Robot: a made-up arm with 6 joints.
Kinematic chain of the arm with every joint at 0, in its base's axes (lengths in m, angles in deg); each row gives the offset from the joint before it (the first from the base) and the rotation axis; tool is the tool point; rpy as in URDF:
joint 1: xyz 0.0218 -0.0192 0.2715 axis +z
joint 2: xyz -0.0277 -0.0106 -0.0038 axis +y
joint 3: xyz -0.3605 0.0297 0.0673 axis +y
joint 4: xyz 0.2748 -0.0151 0.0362 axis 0.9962 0 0.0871
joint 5: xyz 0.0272 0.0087 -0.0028 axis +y
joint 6: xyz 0.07 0.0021 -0.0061 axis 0.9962 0 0.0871
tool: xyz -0.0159 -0.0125 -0.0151 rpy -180 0 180
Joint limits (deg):
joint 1: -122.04..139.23
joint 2: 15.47..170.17
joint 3: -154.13..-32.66
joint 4: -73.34..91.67
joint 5: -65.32..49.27
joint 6: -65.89..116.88
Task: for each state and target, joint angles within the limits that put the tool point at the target. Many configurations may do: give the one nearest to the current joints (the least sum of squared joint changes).
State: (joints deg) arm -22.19 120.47 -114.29 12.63 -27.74 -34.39
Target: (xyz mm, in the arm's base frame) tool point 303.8 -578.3 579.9
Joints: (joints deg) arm -63.11 139.71 -154.13 11.22 -27.82 -18.49
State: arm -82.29 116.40 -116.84 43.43 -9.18 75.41
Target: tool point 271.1 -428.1 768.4
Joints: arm -62.58 112.66 -138.08 45.34 -13.34 76.25
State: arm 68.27 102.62 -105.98 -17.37 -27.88 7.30
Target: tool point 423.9 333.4 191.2
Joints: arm 41.09 138.56 -86.11 -17.67 -24.05 7.61
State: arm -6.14 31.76 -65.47 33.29 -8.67 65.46
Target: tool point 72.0 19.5 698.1
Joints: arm 1.76 38.00 -59.26 35.16 -3.03 66.71
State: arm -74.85 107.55 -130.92 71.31 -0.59 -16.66
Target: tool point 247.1 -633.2 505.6
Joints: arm -71.50 144.03 -151.55 72.58 -11.59 -12.73
